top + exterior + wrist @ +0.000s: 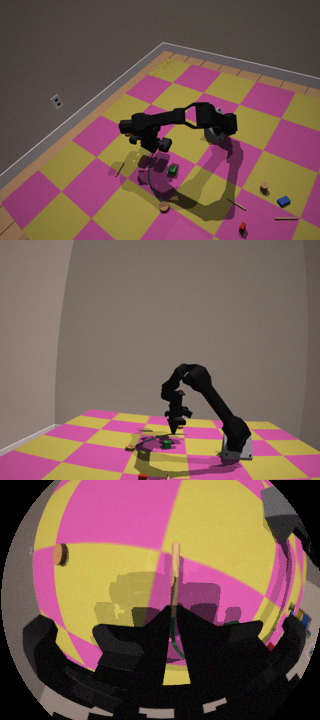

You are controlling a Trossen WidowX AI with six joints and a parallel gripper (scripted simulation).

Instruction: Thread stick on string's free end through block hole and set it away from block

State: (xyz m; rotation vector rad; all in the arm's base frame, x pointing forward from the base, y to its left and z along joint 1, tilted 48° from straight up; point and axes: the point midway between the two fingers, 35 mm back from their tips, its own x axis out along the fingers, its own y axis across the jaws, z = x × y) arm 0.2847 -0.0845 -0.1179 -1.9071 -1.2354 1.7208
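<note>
Right now my gripper tip is 13 cm to the right of the green block, 1 cm short of it and 1 cm above it. Also, from my gripper tip: round wooden button 22 cm to the left, 14 cm ahead, 2 cm below; then thin wooden stick 1 cm to the right, 1 cm behind; then red block 48 cm to the left, 1 cm below, 1 cm ahead.
</note>
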